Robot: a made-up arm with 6 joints.
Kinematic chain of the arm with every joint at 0, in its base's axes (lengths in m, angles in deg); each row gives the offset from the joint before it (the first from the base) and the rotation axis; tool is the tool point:
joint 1: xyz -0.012 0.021 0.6 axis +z
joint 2: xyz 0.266 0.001 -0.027 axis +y
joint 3: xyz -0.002 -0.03 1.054 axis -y
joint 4: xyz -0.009 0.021 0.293 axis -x
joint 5: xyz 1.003 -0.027 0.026 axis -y
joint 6: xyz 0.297 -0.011 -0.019 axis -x
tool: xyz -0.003 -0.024 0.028
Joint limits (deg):
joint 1: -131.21..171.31
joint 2: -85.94..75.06
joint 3: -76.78..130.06
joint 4: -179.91..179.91
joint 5: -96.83..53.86
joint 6: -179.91..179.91
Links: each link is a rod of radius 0.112 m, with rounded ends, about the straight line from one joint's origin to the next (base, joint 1, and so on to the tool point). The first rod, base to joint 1, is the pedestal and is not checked.
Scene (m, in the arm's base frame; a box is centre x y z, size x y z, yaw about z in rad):
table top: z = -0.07
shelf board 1: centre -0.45 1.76 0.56 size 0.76 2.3 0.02 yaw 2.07
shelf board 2: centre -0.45 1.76 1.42 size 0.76 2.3 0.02 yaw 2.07
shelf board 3: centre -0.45 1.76 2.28 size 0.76 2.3 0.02 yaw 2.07
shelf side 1: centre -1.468 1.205 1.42 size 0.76 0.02 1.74 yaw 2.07
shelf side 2: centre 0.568 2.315 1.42 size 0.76 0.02 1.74 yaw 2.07
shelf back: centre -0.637 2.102 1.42 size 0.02 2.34 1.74 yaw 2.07
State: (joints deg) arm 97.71 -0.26 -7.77 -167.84 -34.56 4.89
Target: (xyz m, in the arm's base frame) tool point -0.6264 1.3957 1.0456
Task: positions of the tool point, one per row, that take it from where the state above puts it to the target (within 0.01 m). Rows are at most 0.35 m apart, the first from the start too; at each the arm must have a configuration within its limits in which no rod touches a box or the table.
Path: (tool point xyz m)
1: -0.1575 1.3217 1.8951
2: -0.0562 1.1006 1.8705
3: -0.1863 1.1487 1.5948
4: -0.3152 1.1193 1.3152
5: -0.4197 1.0166 1.0457
6: -0.5169 1.2048 1.0721
7: -0.6263 1.3957 1.0455

